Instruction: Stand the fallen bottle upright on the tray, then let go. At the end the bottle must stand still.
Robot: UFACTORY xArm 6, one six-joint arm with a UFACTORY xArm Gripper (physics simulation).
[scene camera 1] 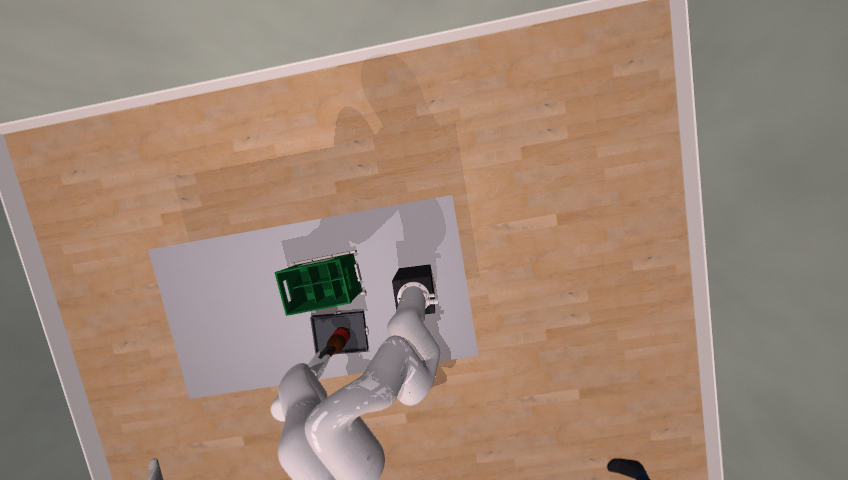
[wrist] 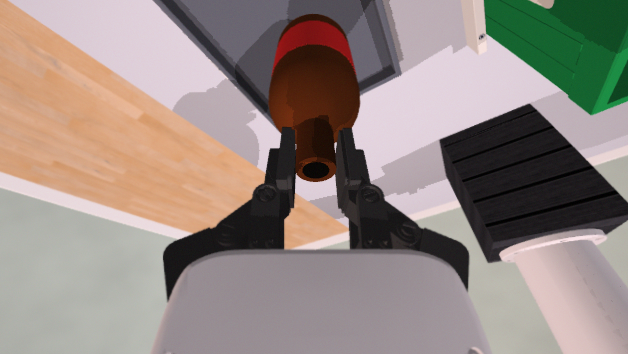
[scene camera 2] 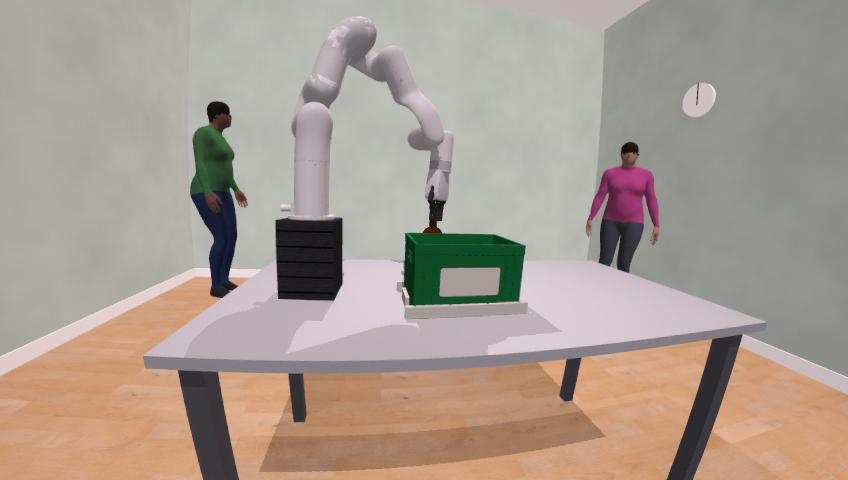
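Pixels of known places: gripper, fingertip midpoint: (scene camera 1: 328, 351) (wrist: 316, 144) (scene camera 2: 435, 221); arm's base, link origin: (scene camera 1: 413, 297) (wrist: 546, 244) (scene camera 2: 311, 218).
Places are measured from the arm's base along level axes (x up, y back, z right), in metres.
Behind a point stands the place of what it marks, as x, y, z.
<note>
A brown bottle with a red band (scene camera 1: 338, 340) {-0.052, -0.335, -0.183} (scene camera 2: 432, 230) {-0.044, -0.353, -0.181} (wrist: 315, 75) {-0.052, -0.384, -0.193} hangs neck up from my gripper, close to upright, with its base over the grey tray (scene camera 1: 321, 324) {-0.203, -0.474, -0.173} (wrist: 215, 22) {-0.203, -0.421, -0.289}. My gripper (scene camera 1: 325, 353) {-0.014, -0.363, -0.207} (scene camera 2: 436, 215) {-0.014, -0.363, -0.207} (wrist: 316, 144) {-0.014, -0.363, -0.207} is shut on the bottle's neck, and the open mouth shows between the fingers in the wrist view. In scene camera 2 the green crate hides the bottle's lower part and the tray. The underside of the bottle is hidden in the wrist view, so I cannot tell whether it touches the tray.
A green crate with compartments (scene camera 1: 318, 284) {-0.168, -0.450, 0.032} (scene camera 2: 464, 270) {-0.095, -0.406, 0.147} (wrist: 550, 55) {-0.083, -0.289, -0.024} stands close beside the tray, with white rails (scene camera 2: 467, 310) {-0.191, -0.418, 0.157} along its foot. The arm's black pedestal (scene camera 1: 412, 273) {-0.075, -0.005, 0.077} (scene camera 2: 309, 258) {-0.095, -0.018, 0.077} (wrist: 535, 170) {-0.088, -0.076, 0.016} stands on the same table (scene camera 1: 232, 309) {-0.208, -0.905, -0.074} (scene camera 2: 624, 309) {-0.208, -0.883, 0.119}. Two people stand beyond the table.
</note>
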